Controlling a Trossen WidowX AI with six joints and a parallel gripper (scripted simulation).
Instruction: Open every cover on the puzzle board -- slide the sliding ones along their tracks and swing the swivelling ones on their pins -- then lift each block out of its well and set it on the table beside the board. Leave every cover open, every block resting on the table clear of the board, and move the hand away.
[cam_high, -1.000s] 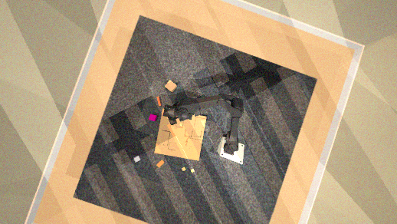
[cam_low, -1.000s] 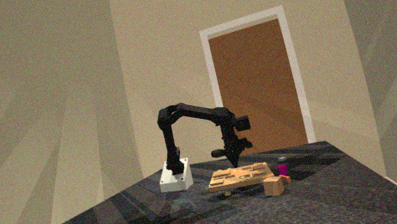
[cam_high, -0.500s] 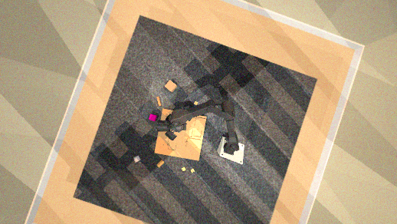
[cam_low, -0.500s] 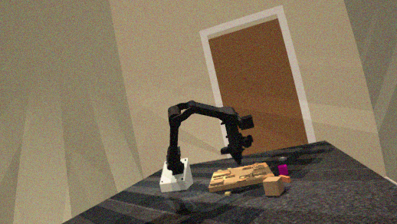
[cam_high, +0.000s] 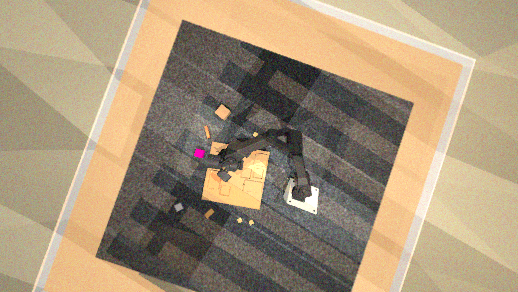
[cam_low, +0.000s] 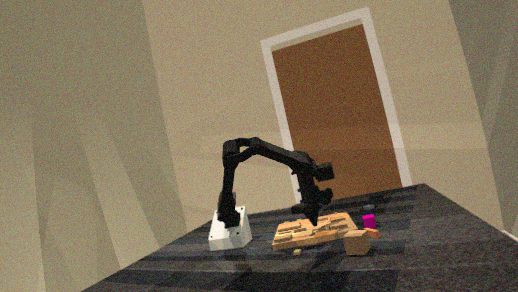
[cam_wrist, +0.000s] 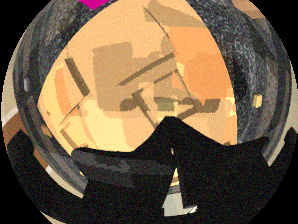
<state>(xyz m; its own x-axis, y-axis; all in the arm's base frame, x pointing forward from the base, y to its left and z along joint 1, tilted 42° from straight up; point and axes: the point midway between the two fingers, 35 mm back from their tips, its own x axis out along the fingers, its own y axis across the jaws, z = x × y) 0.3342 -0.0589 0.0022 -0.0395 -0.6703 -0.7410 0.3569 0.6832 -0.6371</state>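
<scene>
Right now my gripper tip is 4 cm to the right of the tan wooden puzzle board, 2 cm past it and 2 cm above it. The rest, counted from my gripper tip: tan cube: 22 cm to the right, 14 cm ahead, 1 cm below; magenta block: 19 cm ahead, 2 cm to the left, 2 cm below; orange block: 19 cm ahead, 10 cm to the right, 3 cm below.
</scene>
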